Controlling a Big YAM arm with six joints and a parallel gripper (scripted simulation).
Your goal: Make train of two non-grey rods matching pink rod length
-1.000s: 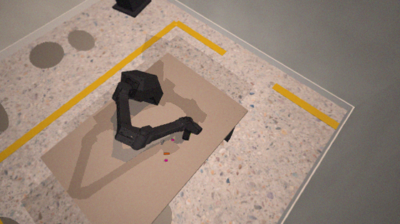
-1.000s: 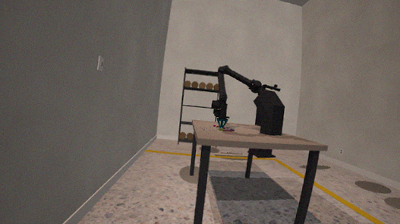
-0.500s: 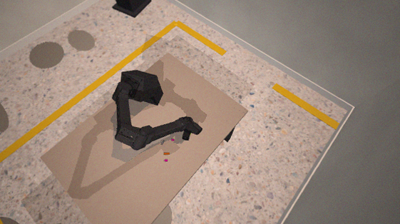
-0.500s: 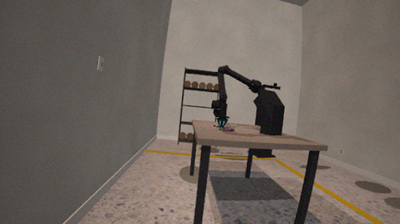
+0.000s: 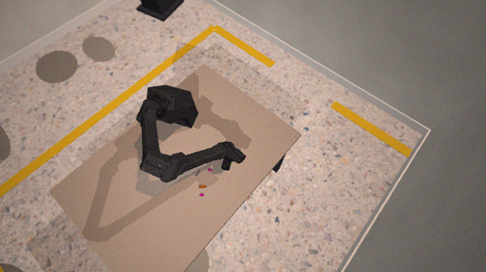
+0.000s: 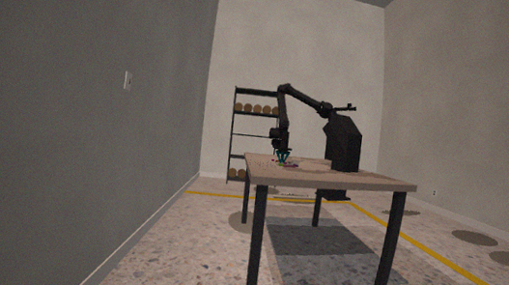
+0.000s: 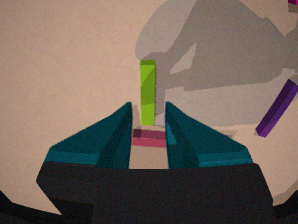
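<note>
Right now my hand is 20 mm above the lime rod. From my hand the other things lie so: purple rod: 120 mm behind, 20 mm to the right, 20 mm below; then grey rod: 140 mm behind, 170 mm to the right, 20 mm below; then pink rod: 40 mm behind, 30 mm to the left, 20 mm below.
</note>
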